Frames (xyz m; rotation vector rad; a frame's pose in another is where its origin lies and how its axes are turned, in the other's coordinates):
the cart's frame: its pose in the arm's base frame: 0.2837 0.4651 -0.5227 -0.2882 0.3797 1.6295
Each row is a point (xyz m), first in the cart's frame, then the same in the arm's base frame.
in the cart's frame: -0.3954 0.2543 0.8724
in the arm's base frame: 0.1014 0.4456 0.4512
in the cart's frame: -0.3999 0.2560 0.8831
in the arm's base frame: 0.1005 0.4457 0.4629
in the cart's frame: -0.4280 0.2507 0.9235
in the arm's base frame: 0.1100 0.4371 0.5107
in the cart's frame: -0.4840 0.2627 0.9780
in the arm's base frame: 0.1054 0.4077 0.5839
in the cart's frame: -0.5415 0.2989 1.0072
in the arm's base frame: 0.0759 0.3649 0.6365
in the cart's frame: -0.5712 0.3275 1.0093
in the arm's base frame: 0.0503 0.3367 0.6526
